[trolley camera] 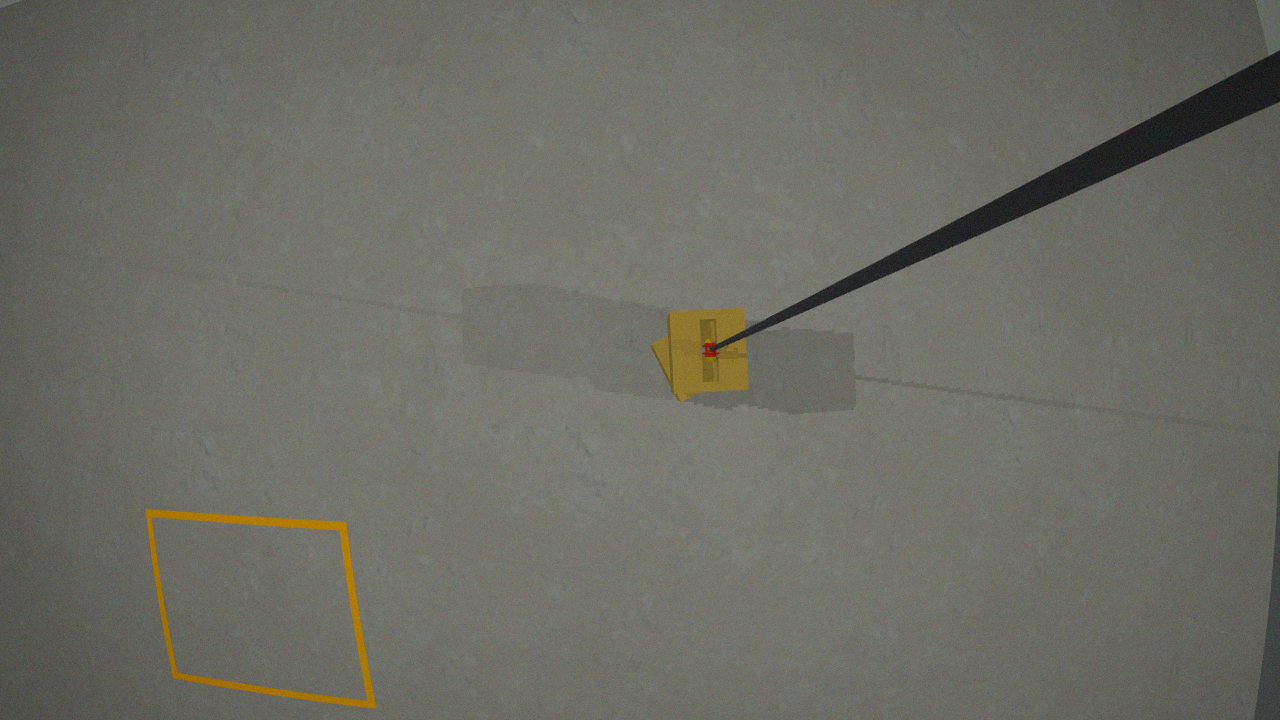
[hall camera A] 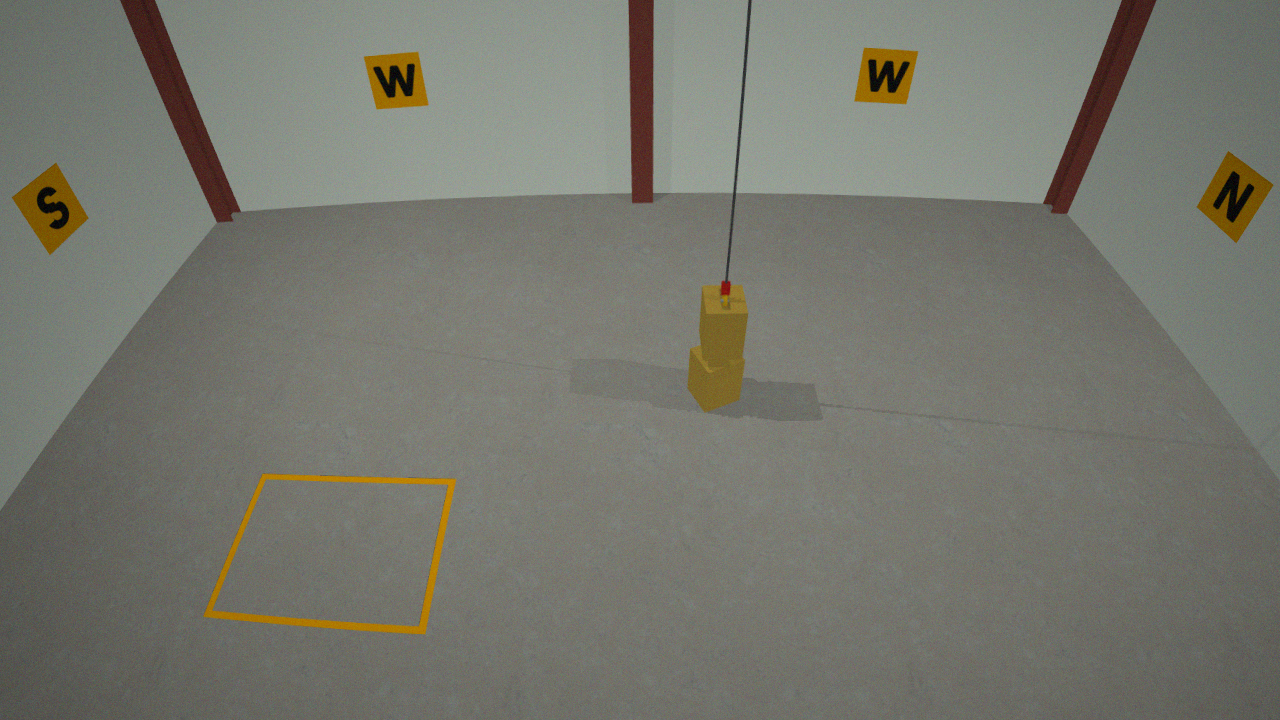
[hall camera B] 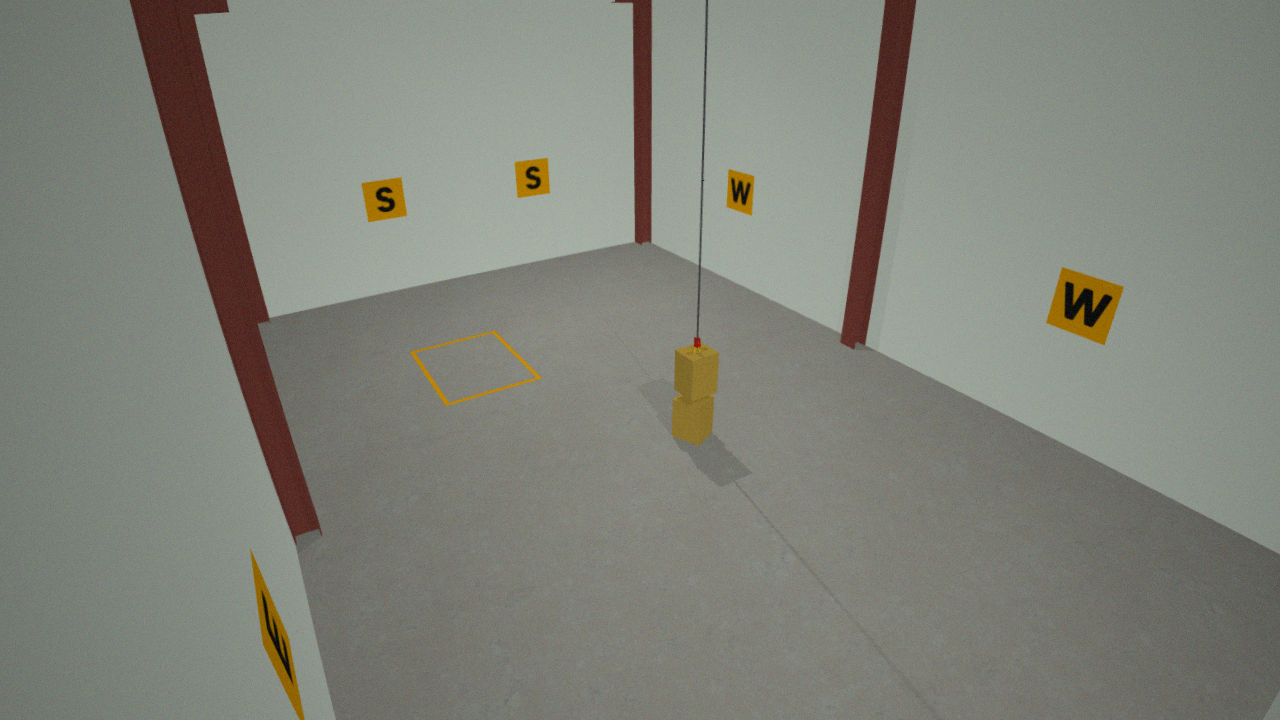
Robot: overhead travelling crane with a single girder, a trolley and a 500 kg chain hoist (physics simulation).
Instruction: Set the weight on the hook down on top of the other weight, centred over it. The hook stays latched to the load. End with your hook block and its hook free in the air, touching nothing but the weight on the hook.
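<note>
The weight on the hook, a yellow block (hall camera A: 723, 335) (hall camera B: 695, 373) (trolley camera: 732, 376), hangs upright over the other yellow weight (hall camera A: 716, 386) (hall camera B: 691, 420) (trolley camera: 663, 351), which stands on the floor. The two are turned relative to each other. A narrow gap seems to show between them; its size is hard to tell. In the trolley view a corner of the lower weight sticks out at the left of the upper one, and the rest is hidden. My red hook block (hall camera A: 725, 288) (hall camera B: 697, 342) (trolley camera: 709, 349) is at the upper weight's top, its hook latched there.
A yellow-orange marked rectangle (hall camera A: 438, 555) (hall camera B: 494, 391) (trolley camera: 246, 519) lies on the floor, well away from the weights. The chain (hall camera A: 737, 143) (hall camera B: 702, 179) (trolley camera: 984, 221) runs up from the hook block. Red columns (hall camera A: 641, 107) (hall camera B: 877, 179) stand along the walls. Shadows lie on both sides of the weights.
</note>
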